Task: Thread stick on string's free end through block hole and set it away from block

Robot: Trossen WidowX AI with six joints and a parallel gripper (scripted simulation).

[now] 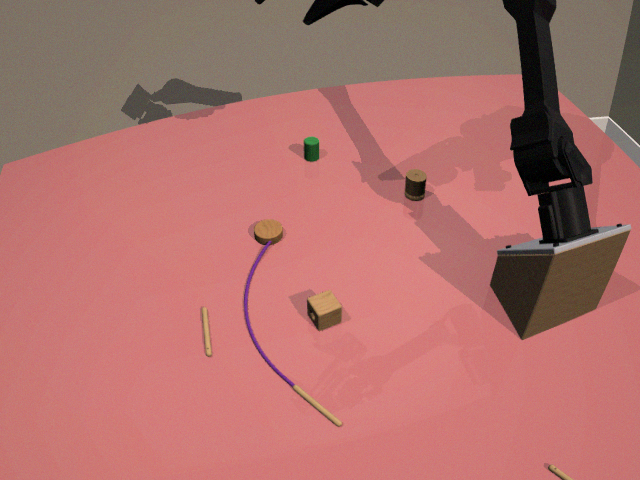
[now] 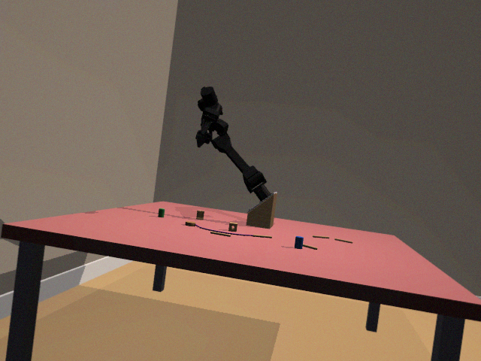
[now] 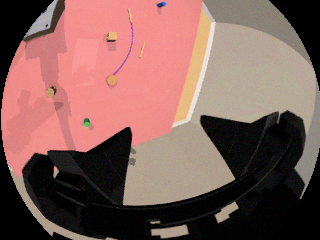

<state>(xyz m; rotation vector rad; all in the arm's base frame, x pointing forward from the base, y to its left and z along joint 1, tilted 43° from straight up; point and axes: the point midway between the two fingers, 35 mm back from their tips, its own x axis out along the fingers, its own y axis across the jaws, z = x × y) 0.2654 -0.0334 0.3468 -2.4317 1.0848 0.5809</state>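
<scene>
The wooden block lies 320 mm below my gripper tip, 180 mm to the left of it and 10 mm ahead of it. From my gripper tip the other things lie so: brown cylinder: 320 mm below, 200 mm behind, 10 mm to the right; green cylinder: 320 mm below, 150 mm to the right, 80 mm behind; round wooden button: 330 mm below, 30 mm ahead, 10 mm to the left.
</scene>
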